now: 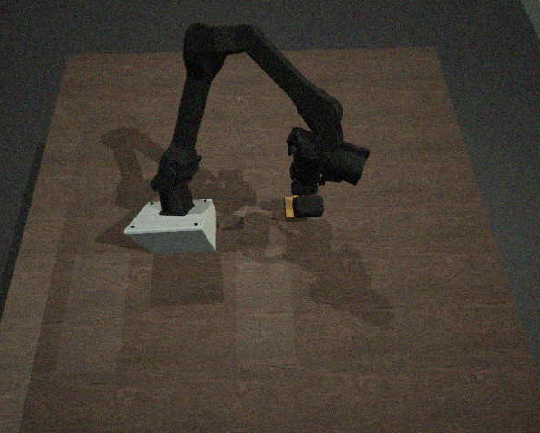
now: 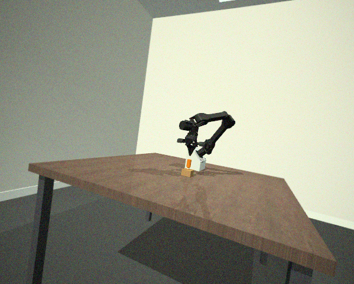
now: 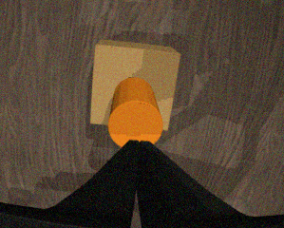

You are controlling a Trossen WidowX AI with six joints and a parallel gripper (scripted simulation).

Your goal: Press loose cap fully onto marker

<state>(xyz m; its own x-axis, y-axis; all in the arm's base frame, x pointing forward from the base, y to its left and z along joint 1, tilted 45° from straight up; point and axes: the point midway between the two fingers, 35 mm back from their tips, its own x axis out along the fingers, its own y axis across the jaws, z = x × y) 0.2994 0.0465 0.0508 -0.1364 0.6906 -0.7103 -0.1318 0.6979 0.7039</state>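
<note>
Now: gripper tip 50 mm above the orange cap. From my gripper tip the other things lie so: holder block 110 mm below.
</note>
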